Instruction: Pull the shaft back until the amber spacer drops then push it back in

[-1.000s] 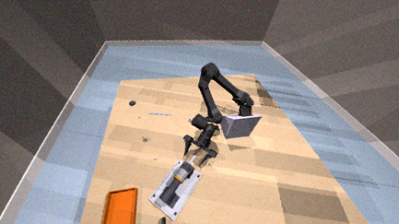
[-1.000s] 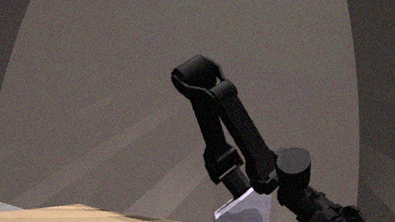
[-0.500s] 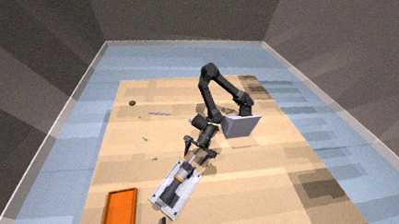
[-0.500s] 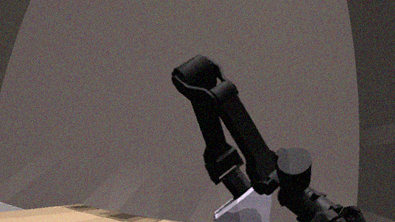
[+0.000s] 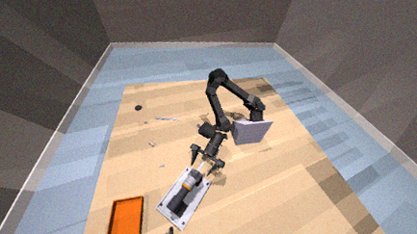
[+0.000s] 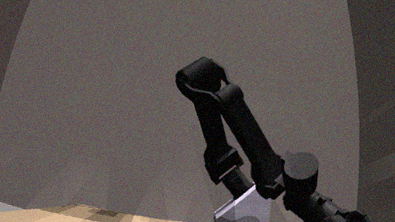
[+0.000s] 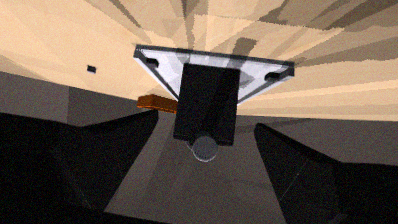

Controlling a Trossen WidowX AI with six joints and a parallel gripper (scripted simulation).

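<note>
My gripper tip is now 4 cm short of the grey shaft, 4 cm to the right of it and 2 cm below it. Also, from my gripper tip: orange tray: 32 cm ahead, 16 cm to the left, 5 cm below.
</note>
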